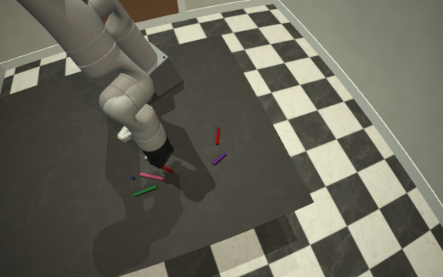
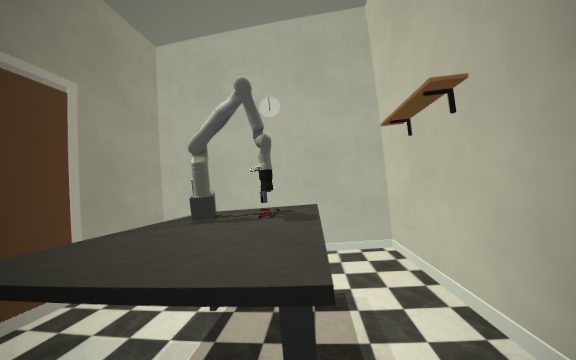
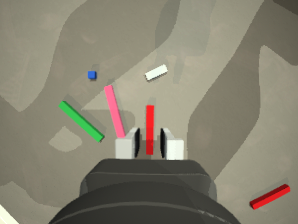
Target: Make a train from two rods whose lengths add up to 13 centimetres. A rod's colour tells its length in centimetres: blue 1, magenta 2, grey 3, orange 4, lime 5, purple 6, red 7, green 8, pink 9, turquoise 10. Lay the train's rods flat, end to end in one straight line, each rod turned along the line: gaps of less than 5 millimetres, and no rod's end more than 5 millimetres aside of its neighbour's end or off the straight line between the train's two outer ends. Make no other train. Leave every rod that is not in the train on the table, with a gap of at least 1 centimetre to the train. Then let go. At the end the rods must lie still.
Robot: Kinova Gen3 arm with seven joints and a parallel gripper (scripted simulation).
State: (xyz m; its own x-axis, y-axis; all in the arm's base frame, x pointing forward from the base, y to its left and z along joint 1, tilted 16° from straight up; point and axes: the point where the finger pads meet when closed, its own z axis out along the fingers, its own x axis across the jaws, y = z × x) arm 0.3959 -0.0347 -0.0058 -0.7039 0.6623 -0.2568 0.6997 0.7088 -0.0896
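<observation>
Now: hand 8 cm above the pink rod, 5 cm to the left of it and 2 cm short of it. From my hand the other things lie so: green rod: 8 cm to the right, 8 cm below, 6 cm ahead; short grey rod: 8 cm below, 6 cm behind, 5 cm to the right; small blue rod: 12 cm to the right, 8 cm below, 1 cm ahead.
</observation>
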